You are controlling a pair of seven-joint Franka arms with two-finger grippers.
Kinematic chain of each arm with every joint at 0, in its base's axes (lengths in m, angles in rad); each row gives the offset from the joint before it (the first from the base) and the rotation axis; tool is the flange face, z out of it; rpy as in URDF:
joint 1: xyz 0 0 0.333 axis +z
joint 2: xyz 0 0 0 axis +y
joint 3: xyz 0 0 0.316 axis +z
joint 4: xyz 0.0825 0 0 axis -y
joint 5: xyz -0.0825 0 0.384 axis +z
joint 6: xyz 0 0 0 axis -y
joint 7: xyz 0.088 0 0 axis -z
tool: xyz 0 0 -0.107 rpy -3.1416 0 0
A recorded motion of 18 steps. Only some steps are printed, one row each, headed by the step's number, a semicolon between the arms.
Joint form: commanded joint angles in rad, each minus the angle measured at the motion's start. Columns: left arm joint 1, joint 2, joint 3, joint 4, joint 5, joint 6, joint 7; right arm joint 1, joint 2, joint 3, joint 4, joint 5, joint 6, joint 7.
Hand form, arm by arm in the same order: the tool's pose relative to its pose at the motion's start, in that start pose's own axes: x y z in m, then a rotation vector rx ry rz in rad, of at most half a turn. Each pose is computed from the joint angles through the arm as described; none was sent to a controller.
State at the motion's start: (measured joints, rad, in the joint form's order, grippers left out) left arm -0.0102 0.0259 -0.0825 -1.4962 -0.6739 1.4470 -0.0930; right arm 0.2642 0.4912 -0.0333 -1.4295 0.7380 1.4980 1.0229
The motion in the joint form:
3: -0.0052 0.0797 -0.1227 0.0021 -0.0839 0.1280 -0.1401; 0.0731 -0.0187 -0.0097 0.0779 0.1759 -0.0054 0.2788
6: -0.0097 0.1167 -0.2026 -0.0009 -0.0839 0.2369 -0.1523; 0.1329 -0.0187 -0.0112 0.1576 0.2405 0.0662 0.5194
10: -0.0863 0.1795 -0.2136 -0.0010 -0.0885 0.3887 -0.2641; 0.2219 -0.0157 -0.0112 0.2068 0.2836 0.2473 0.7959
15: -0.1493 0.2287 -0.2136 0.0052 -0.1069 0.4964 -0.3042; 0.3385 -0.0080 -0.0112 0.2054 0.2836 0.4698 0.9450
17: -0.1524 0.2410 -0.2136 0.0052 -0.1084 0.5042 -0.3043; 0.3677 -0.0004 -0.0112 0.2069 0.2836 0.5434 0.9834
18: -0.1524 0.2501 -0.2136 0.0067 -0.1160 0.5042 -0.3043; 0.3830 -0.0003 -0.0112 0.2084 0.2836 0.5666 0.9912
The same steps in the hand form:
3: 0.0284 0.0380 0.0617 -0.0980 -0.0296 -0.0888; -0.0789 -0.0281 -0.0041 0.0726 -0.1256 0.1543
6: 0.0395 0.0613 0.0961 -0.1192 -0.0091 -0.0693; -0.1345 -0.0513 -0.0094 0.1454 -0.1606 0.2972
10: 0.0587 0.0800 0.1420 -0.1495 0.0246 -0.1688; -0.1883 -0.0786 0.0014 0.2655 -0.2068 0.4946
15: 0.0698 0.0951 0.1767 -0.1848 0.0458 -0.2056; -0.2325 -0.1012 0.0413 0.3782 -0.2295 0.5937
17: 0.0735 0.0922 0.1830 -0.1860 0.0420 -0.2131; -0.2411 -0.1077 0.0512 0.4219 -0.2410 0.6225
18: 0.0761 0.0899 0.1867 -0.1921 0.0343 -0.2209; -0.2486 -0.1091 0.0561 0.4330 -0.2445 0.6209

